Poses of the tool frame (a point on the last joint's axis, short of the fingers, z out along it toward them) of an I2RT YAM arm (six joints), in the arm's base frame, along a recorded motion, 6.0 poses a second.
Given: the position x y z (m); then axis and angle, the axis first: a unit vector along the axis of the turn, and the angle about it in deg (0 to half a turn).
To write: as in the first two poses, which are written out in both.
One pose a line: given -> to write
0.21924, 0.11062, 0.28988, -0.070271, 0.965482, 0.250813, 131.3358 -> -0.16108, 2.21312, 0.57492, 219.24, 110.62, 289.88
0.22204, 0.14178, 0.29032, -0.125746, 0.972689, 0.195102, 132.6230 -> -0.29107, 2.25149, 0.45160, 222.04, 141.78, 290.32
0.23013, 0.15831, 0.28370, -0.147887, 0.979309, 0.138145, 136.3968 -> -0.35206, 2.33132, 0.32886, 230.13, 158.31, 283.70
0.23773, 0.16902, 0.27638, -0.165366, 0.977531, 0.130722, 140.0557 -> -0.40423, 2.38951, 0.31954, 237.73, 169.02, 276.38
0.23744, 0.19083, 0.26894, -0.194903, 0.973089, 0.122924, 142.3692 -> -0.48430, 2.41794, 0.30544, 237.44, 190.83, 268.94
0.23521, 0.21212, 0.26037, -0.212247, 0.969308, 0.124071, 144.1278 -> -0.53391, 2.43830, 0.31210, 235.21, 212.12, 260.37
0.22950, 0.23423, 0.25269, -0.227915, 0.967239, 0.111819, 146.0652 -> -0.58103, 2.46580, 0.28506, 229.50, 234.23, 252.69
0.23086, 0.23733, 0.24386, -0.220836, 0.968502, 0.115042, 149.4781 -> -0.57614, 2.52671, 0.30013, 230.86, 237.33, 243.86
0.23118, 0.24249, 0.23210, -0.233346, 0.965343, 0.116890, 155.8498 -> -0.63472, 2.62582, 0.31795, 231.18, 242.49, 232.10
